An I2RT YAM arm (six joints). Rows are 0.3 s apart.
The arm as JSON. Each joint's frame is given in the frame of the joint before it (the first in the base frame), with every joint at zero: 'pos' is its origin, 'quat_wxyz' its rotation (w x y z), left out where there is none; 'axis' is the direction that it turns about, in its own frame. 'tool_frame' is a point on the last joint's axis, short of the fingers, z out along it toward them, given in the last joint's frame.
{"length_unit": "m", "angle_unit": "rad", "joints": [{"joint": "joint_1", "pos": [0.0, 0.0, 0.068], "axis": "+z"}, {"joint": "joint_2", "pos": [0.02, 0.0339, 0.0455], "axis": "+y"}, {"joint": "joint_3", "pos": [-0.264, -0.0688, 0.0], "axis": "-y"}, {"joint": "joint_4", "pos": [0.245, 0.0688, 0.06], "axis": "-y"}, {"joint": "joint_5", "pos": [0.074, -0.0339, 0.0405], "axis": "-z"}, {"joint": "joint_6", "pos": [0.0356, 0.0, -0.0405], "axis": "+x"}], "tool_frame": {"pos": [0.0, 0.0, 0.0], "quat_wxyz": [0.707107, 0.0, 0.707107, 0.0]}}
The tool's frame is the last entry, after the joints.
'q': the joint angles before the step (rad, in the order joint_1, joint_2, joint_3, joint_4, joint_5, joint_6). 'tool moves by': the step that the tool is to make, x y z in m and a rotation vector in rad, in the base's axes. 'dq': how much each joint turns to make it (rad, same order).
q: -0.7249, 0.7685, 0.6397, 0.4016, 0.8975, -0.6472
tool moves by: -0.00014, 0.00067, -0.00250, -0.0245, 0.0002, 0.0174
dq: -0.0006, -0.0041, -0.0233, 0.0507, -0.0225, -0.0199
